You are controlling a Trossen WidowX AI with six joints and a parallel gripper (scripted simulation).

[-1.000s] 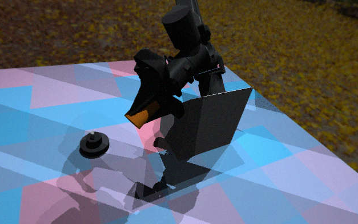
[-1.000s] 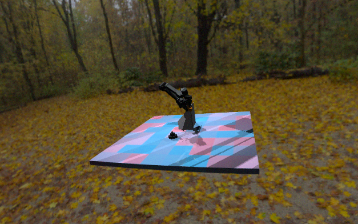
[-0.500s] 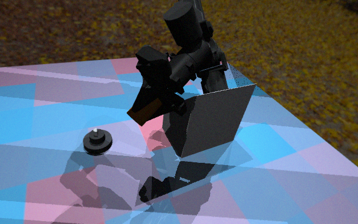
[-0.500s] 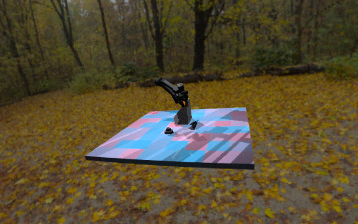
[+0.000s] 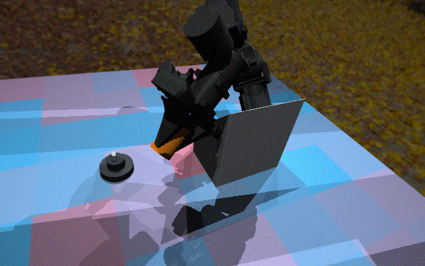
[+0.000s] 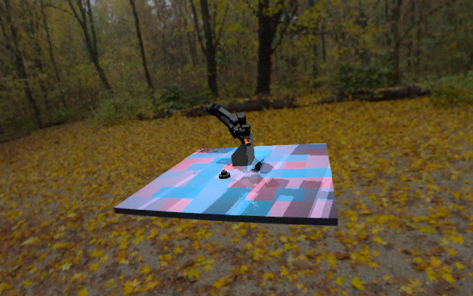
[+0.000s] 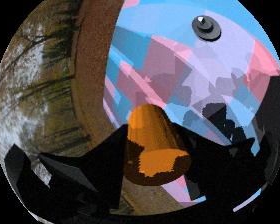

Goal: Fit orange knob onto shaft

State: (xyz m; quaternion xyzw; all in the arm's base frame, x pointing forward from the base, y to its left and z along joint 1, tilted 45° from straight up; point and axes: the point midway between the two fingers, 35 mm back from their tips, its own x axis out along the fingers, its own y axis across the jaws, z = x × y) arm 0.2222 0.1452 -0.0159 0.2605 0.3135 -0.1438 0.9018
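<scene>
Now: gripper tip 2 cm below the orange knob, 2 cm past it and 1 cm to the left of it. Round my gripper tip: round pedestal (19 cm below, 17 cm to the right, 9 cm ahead).
</scene>
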